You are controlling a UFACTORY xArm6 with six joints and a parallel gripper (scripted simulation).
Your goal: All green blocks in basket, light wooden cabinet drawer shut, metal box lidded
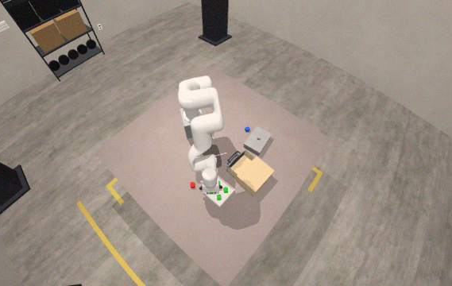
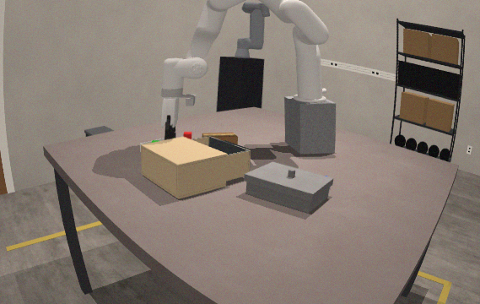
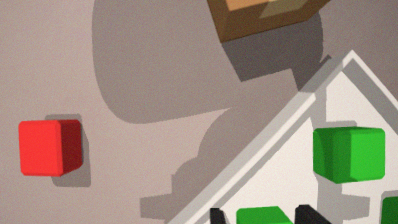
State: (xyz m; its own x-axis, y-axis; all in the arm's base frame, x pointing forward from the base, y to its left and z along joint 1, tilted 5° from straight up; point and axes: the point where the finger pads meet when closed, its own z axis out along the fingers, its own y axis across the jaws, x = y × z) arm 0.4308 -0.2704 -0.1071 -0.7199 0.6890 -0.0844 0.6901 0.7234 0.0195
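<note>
The white basket is 3 cm ahead of my hand, 3 cm to the left of it and 2 cm below it. Round my hand: metal box (1 cm behind, 49 cm to the left, 1 cm below); light wooden cabinet (9 cm ahead, 26 cm to the left, 1 cm above); grey metal lid (1 cm behind, 49 cm to the left, 2 cm above).
</note>
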